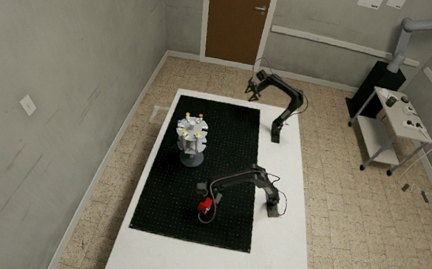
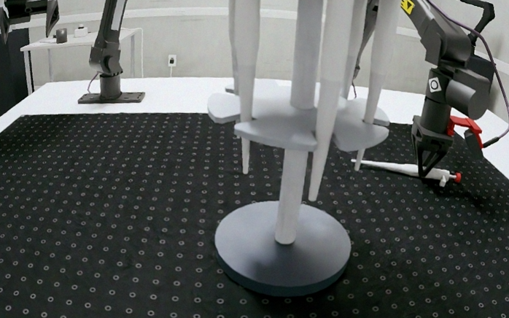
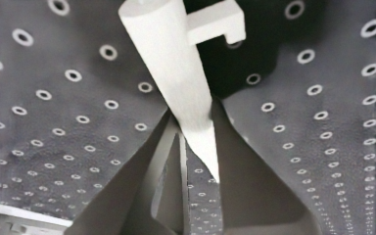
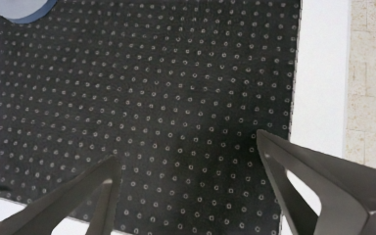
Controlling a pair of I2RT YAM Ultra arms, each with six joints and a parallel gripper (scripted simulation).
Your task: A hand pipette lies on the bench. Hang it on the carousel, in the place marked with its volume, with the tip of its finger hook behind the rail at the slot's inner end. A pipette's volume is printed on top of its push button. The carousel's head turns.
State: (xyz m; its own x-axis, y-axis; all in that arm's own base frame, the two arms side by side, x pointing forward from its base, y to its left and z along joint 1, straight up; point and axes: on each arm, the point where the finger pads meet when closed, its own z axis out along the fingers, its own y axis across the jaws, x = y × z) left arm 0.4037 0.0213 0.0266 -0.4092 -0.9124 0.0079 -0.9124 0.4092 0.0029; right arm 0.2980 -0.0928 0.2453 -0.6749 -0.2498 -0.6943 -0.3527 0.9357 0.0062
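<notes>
Right now my left hand is 2 cm to the left of the white pipette, 1 cm short of it and 1 cm above it.
</notes>
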